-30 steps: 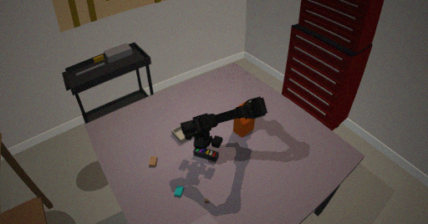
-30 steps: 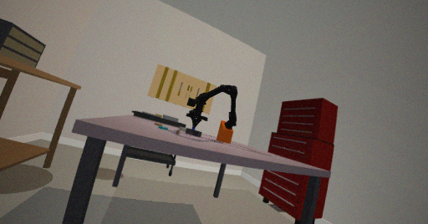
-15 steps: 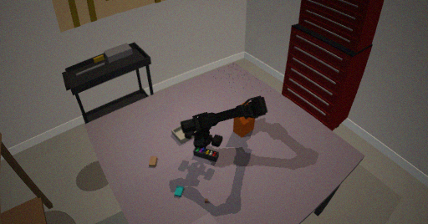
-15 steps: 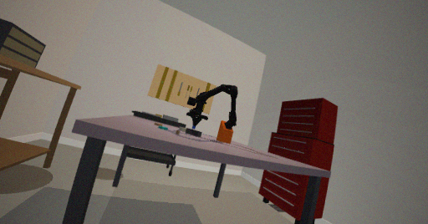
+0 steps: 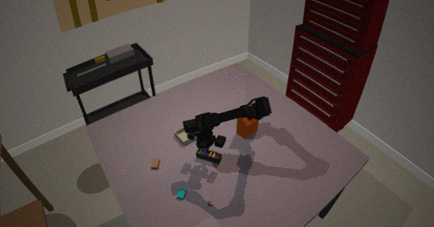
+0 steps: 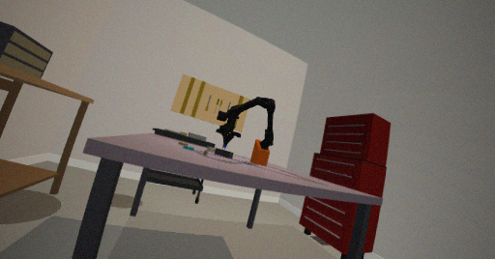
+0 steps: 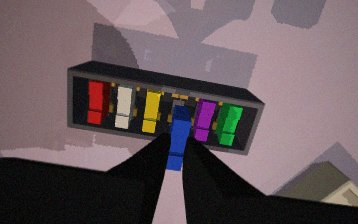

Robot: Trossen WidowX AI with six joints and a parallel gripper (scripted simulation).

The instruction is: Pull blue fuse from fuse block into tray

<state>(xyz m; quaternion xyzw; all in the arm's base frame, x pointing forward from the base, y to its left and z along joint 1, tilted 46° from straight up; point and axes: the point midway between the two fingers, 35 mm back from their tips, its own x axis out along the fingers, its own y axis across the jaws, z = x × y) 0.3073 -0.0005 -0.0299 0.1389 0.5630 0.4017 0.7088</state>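
Right now my gripper tip is 40 mm past the beige tray, 200 mm to the left of it and 70 mm above it. Also, from my gripper tip: tan block (240 mm ahead, 160 mm to the right, 70 mm below); then teal block (260 mm ahead, 90 mm to the left, 70 mm below).
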